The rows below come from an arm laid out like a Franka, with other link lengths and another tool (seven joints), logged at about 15 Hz.
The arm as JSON. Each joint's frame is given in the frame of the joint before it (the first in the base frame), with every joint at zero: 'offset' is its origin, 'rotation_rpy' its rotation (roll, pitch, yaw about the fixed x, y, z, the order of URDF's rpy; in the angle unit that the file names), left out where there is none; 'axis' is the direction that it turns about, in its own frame. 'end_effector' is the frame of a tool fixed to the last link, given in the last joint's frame.
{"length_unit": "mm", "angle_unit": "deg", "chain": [
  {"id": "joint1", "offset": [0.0, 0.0, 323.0], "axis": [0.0, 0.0, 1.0]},
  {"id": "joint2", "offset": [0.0, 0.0, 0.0], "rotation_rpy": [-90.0, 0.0, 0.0], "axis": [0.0, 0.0, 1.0]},
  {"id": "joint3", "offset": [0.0, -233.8, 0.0], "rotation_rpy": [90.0, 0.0, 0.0], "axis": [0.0, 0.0, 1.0]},
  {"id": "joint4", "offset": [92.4, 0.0, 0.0], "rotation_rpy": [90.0, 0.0, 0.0], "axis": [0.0, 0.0, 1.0]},
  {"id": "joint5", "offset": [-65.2, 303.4, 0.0], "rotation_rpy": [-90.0, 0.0, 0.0], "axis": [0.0, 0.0, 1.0]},
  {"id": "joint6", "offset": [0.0, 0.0, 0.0], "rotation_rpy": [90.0, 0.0, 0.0], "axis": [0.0, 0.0, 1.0]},
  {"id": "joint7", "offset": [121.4, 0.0, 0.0], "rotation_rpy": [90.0, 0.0, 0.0], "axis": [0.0, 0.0, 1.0]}
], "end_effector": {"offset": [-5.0, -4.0, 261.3], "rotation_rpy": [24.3, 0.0, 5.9]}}
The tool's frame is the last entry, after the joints.
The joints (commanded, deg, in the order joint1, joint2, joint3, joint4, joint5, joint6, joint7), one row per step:
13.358, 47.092, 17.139, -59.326, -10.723, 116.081, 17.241
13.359, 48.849, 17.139, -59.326, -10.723, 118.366, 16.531
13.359, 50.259, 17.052, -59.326, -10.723, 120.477, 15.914
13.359, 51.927, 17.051, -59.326, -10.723, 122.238, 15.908
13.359, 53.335, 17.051, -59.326, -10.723, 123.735, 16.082
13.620, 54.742, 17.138, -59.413, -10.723, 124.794, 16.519
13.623, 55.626, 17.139, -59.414, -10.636, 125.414, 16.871
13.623, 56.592, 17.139, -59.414, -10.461, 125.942, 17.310
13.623, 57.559, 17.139, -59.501, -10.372, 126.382, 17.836
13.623, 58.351, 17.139, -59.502, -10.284, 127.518, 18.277
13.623, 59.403, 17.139, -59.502, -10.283, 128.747, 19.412
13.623, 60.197, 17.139, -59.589, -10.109, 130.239, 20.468
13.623, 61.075, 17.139, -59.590, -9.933, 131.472, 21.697
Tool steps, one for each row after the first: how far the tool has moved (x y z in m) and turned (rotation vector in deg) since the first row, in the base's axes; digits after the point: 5 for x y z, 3 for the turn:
0.00345, 0.00290, -0.01460, 0.552, -0.399, 0.603
0.00724, 0.00473, -0.02569, 1.043, -0.993, 1.051
0.00830, 0.00649, -0.04080, 1.475, -0.932, 0.959
0.00891, 0.00790, -0.05354, 1.872, -0.865, 0.696
0.00540, 0.01225, -0.06809, 2.145, -0.273, 0.521
0.00416, 0.01275, -0.07702, 2.351, 0.129, 0.095
0.00206, 0.01312, -0.08717, 2.575, 0.742, -0.457
-0.00092, 0.01309, -0.09829, 2.661, 1.486, -1.039
-0.00020, 0.01436, -0.10456, 3.133, 1.359, -1.601
-0.00026, 0.01531, -0.11371, 3.618, 1.468, -2.821
0.00101, 0.01720, -0.11955, 4.384, 1.249, -4.039
0.00136, 0.01854, -0.12647, 5.064, 1.296, -5.440

